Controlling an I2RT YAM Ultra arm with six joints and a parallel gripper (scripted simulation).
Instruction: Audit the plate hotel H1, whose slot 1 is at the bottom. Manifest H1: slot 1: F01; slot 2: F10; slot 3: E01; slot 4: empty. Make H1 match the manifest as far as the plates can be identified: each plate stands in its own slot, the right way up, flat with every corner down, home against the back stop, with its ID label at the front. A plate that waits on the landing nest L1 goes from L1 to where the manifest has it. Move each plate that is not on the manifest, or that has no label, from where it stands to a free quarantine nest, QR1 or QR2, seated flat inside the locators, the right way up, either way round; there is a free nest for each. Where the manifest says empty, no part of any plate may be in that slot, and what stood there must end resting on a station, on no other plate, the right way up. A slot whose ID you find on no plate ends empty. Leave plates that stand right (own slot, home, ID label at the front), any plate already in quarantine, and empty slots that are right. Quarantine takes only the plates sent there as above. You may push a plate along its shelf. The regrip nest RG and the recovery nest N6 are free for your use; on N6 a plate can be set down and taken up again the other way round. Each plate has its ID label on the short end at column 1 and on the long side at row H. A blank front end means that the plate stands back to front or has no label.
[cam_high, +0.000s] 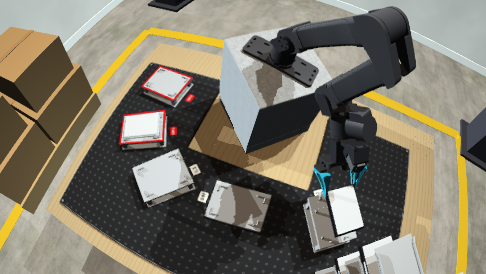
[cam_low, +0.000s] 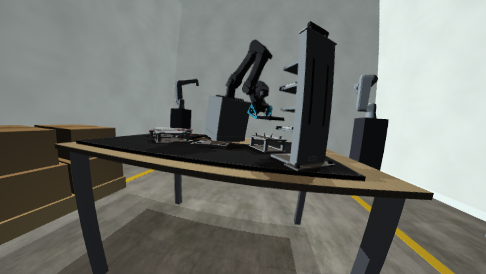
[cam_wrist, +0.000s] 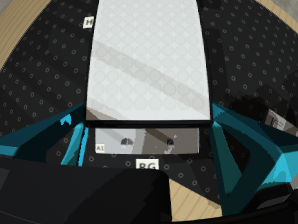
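My hand is 100 mm above the grey regrip nest, 40 mm short of it and 30 mm to the right of it. Round my hand: plate hotel H1: 240 mm ahead, 210 mm to the left, 50 mm above; H1 tag: 190 mm to the left, 160 mm below, 80 mm ahead; RG tag: 160 mm below, 40 mm to the right, 40 mm behind.
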